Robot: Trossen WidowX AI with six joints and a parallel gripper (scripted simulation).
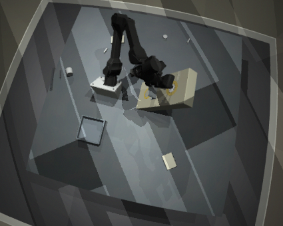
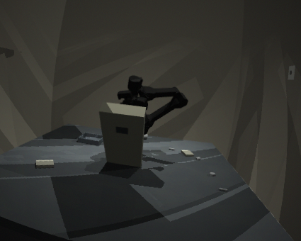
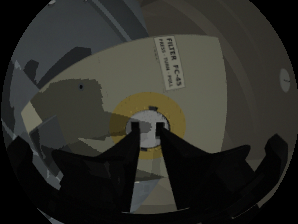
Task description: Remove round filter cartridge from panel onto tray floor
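Right now my gripper tip is 2 cm short of the round filter cartridge and 2 cm above it. The rest, counted from my gripper tip: tray (41 cm behind, 28 cm to the right, 24 cm below); then beige service panel (9 cm below, 3 cm behind).
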